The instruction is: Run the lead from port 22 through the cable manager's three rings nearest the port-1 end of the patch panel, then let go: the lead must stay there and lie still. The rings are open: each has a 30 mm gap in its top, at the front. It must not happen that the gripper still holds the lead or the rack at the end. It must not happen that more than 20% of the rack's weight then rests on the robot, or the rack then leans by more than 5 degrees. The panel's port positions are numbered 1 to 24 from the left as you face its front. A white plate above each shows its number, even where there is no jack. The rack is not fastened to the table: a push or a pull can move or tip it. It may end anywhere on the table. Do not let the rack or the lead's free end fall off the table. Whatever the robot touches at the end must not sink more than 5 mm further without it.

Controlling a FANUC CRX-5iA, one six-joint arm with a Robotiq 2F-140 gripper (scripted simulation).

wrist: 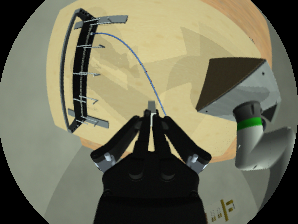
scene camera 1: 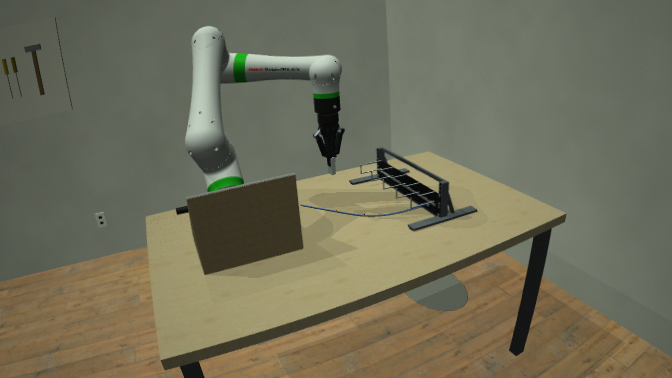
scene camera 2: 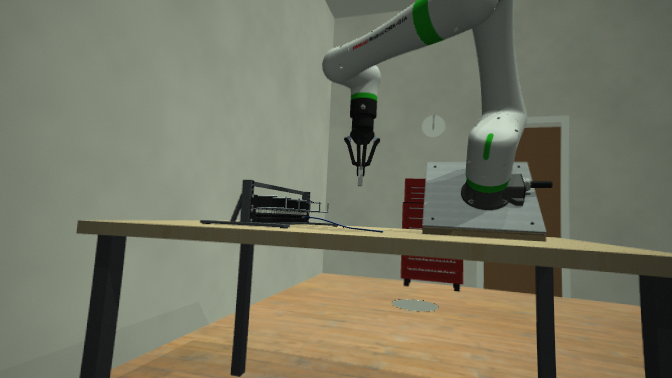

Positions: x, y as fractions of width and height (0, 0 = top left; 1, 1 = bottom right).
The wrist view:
my gripper: 0.51, 0.48
black rack: 0.30, 0.13
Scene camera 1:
my gripper: 0.49, 0.46
black rack: 0.65, 0.55
